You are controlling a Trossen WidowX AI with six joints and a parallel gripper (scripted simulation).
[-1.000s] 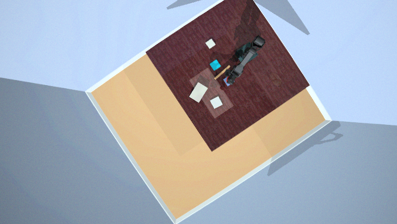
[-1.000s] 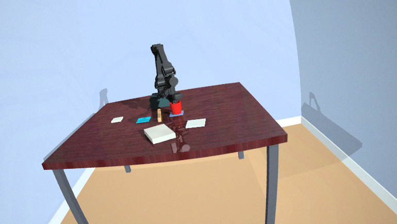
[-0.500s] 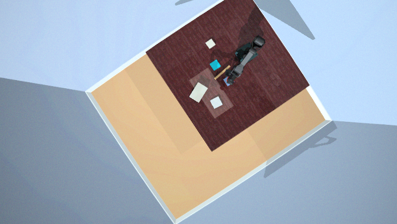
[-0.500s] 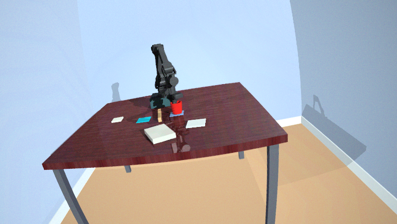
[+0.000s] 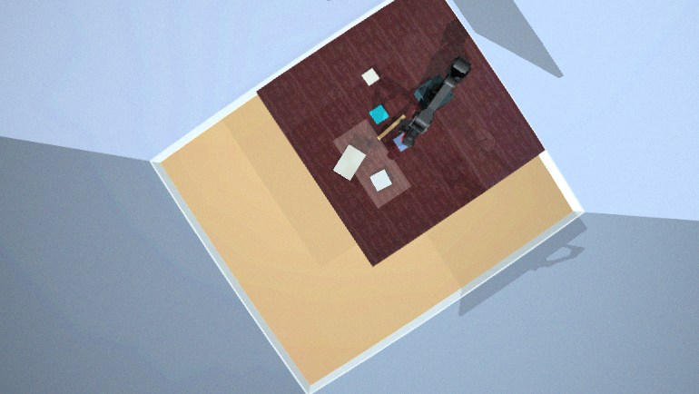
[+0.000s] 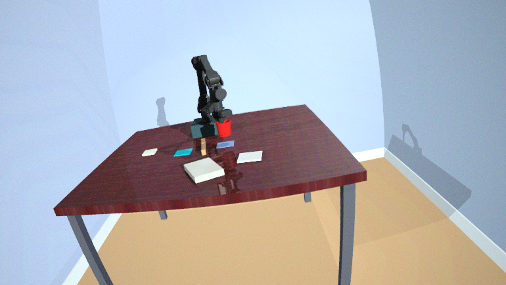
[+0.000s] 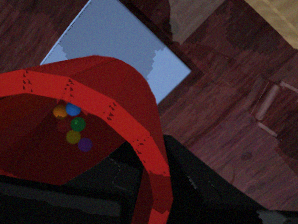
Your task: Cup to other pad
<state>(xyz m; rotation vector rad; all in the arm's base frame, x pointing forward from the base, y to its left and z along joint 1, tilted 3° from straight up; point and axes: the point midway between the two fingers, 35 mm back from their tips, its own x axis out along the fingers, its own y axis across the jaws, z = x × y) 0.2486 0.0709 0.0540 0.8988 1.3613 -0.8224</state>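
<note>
Now: the cyan pad 4 cm ahead of my gripper tip, 21 cm to the right of it and 9 cm below it. The rest, counted from my gripper tip: wooden stick: 3 cm ahead, 10 cm to the right, 8 cm below; then blue pad: 3 cm ahead, 1 cm to the left, 9 cm below; then red cup: 3 cm ahead, 1 cm to the left.
</note>
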